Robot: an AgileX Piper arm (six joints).
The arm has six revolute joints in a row. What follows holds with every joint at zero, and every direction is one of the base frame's.
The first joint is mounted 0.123 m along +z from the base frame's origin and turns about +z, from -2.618 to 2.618 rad.
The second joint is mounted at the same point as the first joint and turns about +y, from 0 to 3.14 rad.
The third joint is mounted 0.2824 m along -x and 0.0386 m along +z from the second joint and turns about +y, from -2.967 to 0 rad.
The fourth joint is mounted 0.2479 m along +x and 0.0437 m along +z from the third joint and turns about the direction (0.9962, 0, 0.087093), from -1.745 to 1.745 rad.
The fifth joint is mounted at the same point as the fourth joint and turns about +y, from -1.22 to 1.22 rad.
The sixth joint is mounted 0.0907 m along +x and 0.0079 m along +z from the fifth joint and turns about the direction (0.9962, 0, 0.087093), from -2.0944 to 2.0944 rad.
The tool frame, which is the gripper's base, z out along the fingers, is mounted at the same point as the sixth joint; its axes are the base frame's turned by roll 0, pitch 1.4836 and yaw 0 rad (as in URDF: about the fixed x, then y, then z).
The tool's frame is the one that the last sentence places.
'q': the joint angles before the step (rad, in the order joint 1, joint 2, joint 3, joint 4, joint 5, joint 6). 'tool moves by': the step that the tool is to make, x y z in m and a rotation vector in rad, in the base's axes. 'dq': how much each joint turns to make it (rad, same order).
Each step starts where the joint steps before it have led.
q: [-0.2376, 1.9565, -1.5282, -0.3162, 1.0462, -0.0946]
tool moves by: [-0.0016, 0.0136, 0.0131, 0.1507, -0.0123, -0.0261]
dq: [0.0005, -0.0212, -0.0328, 0.1706, 0.0705, -0.0430]
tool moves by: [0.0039, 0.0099, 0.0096, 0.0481, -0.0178, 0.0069]
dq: [0.0153, -0.0033, -0.0352, 0.0556, 0.0313, -0.0100]
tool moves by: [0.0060, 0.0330, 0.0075, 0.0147, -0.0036, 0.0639]
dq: [0.0812, -0.0063, -0.0208, 0.0139, 0.0272, 0.0121]
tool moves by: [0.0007, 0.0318, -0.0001, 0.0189, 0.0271, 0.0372]
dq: [0.0775, -0.0008, -0.0004, 0.0111, 0.0325, 0.0362]
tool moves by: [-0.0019, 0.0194, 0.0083, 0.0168, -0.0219, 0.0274]
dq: [0.0455, -0.0212, 0.0000, 0.0157, 0.0008, 0.0150]
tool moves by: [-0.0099, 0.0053, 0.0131, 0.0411, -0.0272, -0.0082]
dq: [0.0042, -0.0505, 0.0241, 0.0414, -0.0001, 0.0048]
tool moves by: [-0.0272, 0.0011, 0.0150, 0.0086, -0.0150, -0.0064]
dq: [0.0002, -0.1083, 0.0934, 0.0078, 0.0001, 0.0054]
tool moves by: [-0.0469, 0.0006, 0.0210, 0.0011, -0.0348, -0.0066]
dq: [-0.0001, -0.1817, 0.1456, 0.0001, 0.0013, 0.0067]
